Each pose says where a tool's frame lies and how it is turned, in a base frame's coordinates. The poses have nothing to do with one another.
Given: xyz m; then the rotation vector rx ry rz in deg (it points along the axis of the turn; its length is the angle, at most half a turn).
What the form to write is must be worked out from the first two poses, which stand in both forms.
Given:
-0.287 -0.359 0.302 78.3 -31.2 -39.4
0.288 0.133 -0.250 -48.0 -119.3 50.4
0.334 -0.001 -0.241 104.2 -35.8 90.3
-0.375 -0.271 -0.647 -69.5 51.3 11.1
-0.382 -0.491 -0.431 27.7 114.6 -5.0
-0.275 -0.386 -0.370 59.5 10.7 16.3
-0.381 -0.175 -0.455 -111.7 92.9 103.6
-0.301 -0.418 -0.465 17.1 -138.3 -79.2
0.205 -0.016 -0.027 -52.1 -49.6 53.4
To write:
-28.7 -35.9 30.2 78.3 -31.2 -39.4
28.8 13.3 -25.0 -48.0 -119.3 50.4
33.4 -0.1 -24.1 104.2 -35.8 90.3
-37.5 -27.1 -64.7 -69.5 51.3 11.1
-38.2 -49.1 -43.1 27.7 114.6 -5.0
-27.5 -38.6 -37.0 59.5 10.7 16.3
-38.1 -17.5 -45.5 -111.7 92.9 103.6
-30.1 -41.8 -46.5 17.1 -138.3 -79.2
20.5 -1.6 -2.7 -52.1 -49.6 53.4

